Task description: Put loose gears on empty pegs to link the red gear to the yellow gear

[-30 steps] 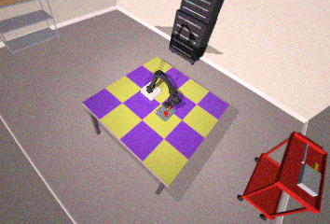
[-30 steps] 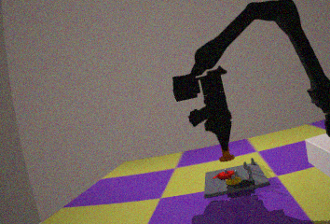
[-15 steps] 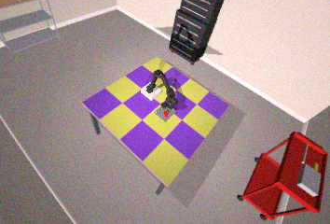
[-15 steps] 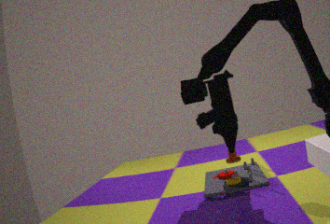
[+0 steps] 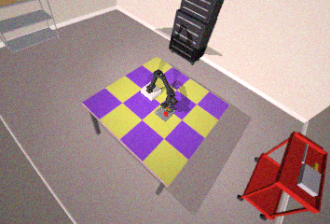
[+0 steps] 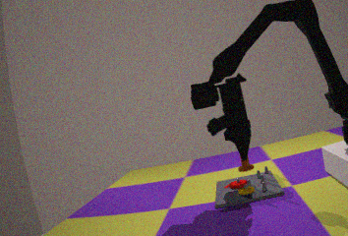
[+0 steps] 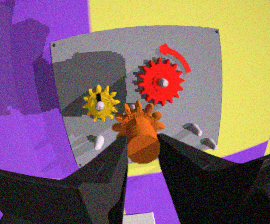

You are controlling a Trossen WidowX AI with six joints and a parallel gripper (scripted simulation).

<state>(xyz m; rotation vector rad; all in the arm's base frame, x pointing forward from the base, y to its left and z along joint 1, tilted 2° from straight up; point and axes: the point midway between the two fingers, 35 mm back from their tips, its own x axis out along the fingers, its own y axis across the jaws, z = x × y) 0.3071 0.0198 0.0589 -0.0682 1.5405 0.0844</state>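
Right now my gripper tip is 7 cm above the yellow gear and 4 cm to the right of it. Round my gripper tip: orange gear (1 cm below); then red arrow (8 cm below, 6 cm ahead, 4 cm to the right); then red gear (7 cm below, 3 cm to the right, 3 cm ahead).
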